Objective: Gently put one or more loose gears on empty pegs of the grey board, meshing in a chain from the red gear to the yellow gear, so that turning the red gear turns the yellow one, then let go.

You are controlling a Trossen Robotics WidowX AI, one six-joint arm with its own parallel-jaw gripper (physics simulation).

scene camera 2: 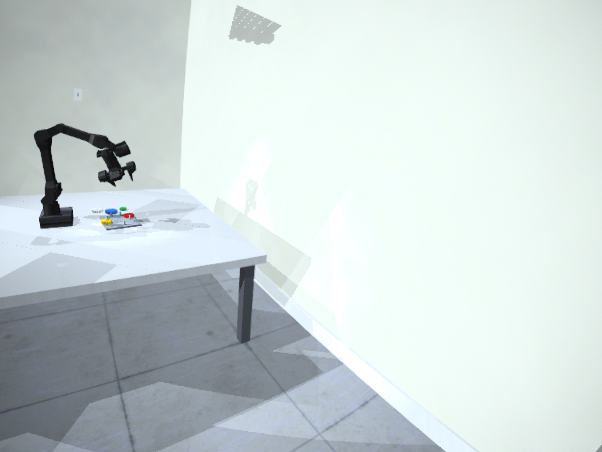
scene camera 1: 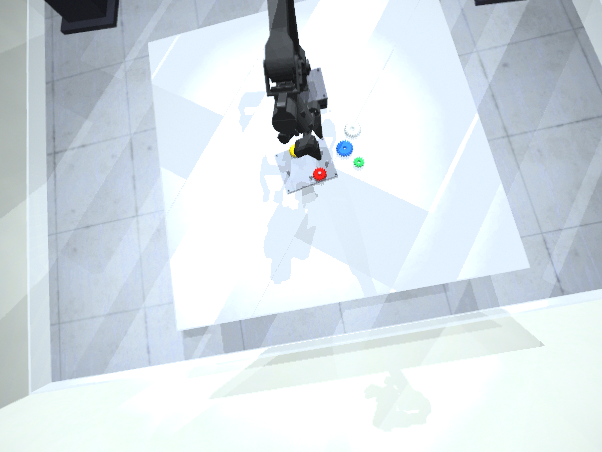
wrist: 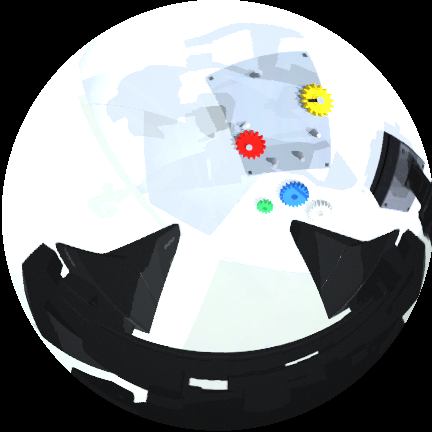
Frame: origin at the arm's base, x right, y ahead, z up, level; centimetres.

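Seen in the pictures: gripper, fingertip midpoint: (scene camera 2: pixel 124 183) (scene camera 1: pixel 320 148) (wrist: pixel 236 227); arm's base, origin of the base link: (scene camera 2: pixel 52 213).
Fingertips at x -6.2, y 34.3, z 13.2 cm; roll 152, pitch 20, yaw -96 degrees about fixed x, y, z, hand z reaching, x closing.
Observation:
Pixels of each thing's top centre, then the offset from my fingertips to it. Level surfaces: height alone.
- grey board, middle of its top: (wrist: pixel 281 116) (scene camera 1: pixel 304 161) (scene camera 2: pixel 118 216) dy -3.4, dx +5.9, dz -15.8 cm
- red gear, middle of its top: (wrist: pixel 249 146) (scene camera 1: pixel 319 173) dy +1.7, dx +0.5, dz -16.3 cm
- yellow gear, middle of its top: (wrist: pixel 319 99) (scene camera 1: pixel 295 148) (scene camera 2: pixel 106 219) dy -9.0, dx +9.4, dz -16.2 cm
- loose blue gear, middle of its top: (wrist: pixel 294 196) (scene camera 1: pixel 344 147) (scene camera 2: pixel 111 210) dy -8.2, dx -9.9, dz -17.1 cm
- small green gear, middle of its top: (wrist: pixel 264 208) (scene camera 1: pixel 359 161) (scene camera 2: pixel 122 207) dy -2.1, dx -14.9, dz -17.1 cm
- white gear, middle of its top: (wrist: pixel 319 214) (scene camera 1: pixel 352 127) (scene camera 2: pixel 96 208) dy -16.2, dx -13.6, dz -17.1 cm
- white table, its level: dz -18.8 cm
The grey board (scene camera 1: pixel 300 172) (scene camera 2: pixel 122 226) (wrist: pixel 270 110) lies on the table with several bare pegs. The red gear (scene camera 1: pixel 319 174) (scene camera 2: pixel 129 215) (wrist: pixel 256 140) and the yellow gear (scene camera 1: pixel 293 151) (scene camera 2: pixel 106 221) (wrist: pixel 316 108) sit on it, well apart. The loose blue gear (scene camera 1: pixel 344 148) (scene camera 2: pixel 111 211) (wrist: pixel 294 192), the small green gear (scene camera 1: pixel 359 162) (scene camera 2: pixel 123 208) (wrist: pixel 265 206) and the white gear (scene camera 1: pixel 352 134) (scene camera 2: pixel 97 210) (wrist: pixel 320 209) lie beside the board. My gripper (scene camera 1: pixel 320 147) (scene camera 2: pixel 123 182) (wrist: pixel 236 227) is open and empty, high above the board and gears. In scene camera 1 it partly hides the board and yellow gear.
The arm's base (scene camera 1: pixel 317 87) (scene camera 2: pixel 56 218) (wrist: pixel 393 175) stands on the white table (scene camera 1: pixel 225 300) (scene camera 2: pixel 175 260), near the white gear. A wall (scene camera 2: pixel 400 175) rises beyond the table's far edge in scene camera 2. Shadows of the arm fall across the board and table.

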